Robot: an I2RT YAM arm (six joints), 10 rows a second.
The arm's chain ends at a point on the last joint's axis. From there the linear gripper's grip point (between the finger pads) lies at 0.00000 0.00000 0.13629 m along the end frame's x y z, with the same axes.
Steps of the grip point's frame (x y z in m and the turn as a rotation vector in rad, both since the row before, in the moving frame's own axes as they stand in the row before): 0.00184 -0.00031 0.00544 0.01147 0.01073 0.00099; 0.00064 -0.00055 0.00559 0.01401 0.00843 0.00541; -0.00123 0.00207 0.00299 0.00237 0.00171 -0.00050; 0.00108 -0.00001 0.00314 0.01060 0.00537 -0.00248; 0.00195 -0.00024 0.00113 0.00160 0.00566 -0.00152; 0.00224 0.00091 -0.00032 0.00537 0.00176 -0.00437; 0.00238 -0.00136 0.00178 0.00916 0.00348 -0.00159; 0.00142 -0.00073 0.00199 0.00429 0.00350 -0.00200
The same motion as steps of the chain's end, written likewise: 0.00038 0.00125 0.00546 0.01147 0.01073 0.00099; -0.00051 0.00136 0.00561 0.01401 0.00843 0.00541; -0.00146 0.00239 0.00299 0.00237 0.00171 -0.00050; 0.00035 0.00144 0.00315 0.01060 0.00537 -0.00248; 0.00118 -0.00002 0.00113 0.00160 0.00566 -0.00152; 0.00200 0.00164 -0.00032 0.00537 0.00176 -0.00437; 0.00191 -0.00011 0.00179 0.00916 0.00348 -0.00159; 0.00094 -0.00014 0.00199 0.00429 0.00350 -0.00200
